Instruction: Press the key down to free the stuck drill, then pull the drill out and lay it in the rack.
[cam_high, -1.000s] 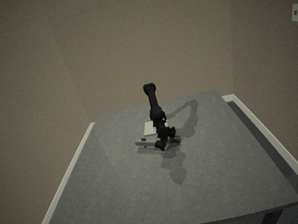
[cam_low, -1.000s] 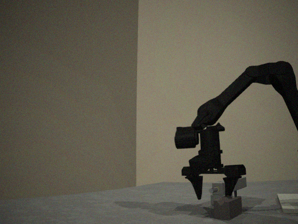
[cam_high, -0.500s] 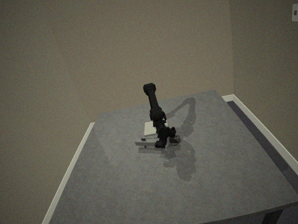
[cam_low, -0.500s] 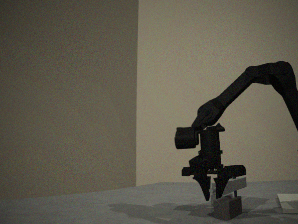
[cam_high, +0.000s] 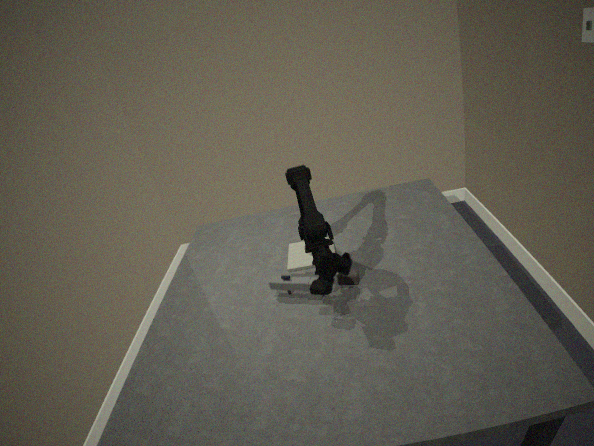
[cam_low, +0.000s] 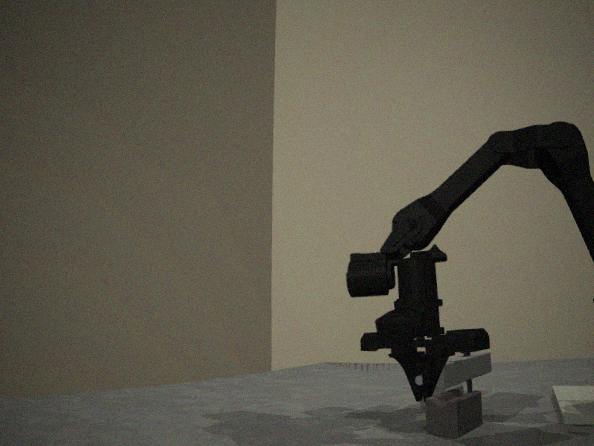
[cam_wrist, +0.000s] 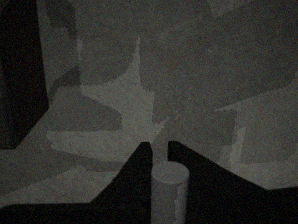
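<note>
My gripper tip is 2 cm past the drill, 5 cm to the left of it and 3 cm below it. From my gripper tip the other things lie so: grey fixture (3 cm behind, 11 cm to the right, 2 cm above); then small dark key (4 cm behind, 14 cm to the right, 3 cm above); then dark rack (6 cm behind, 7 cm to the left).
</note>
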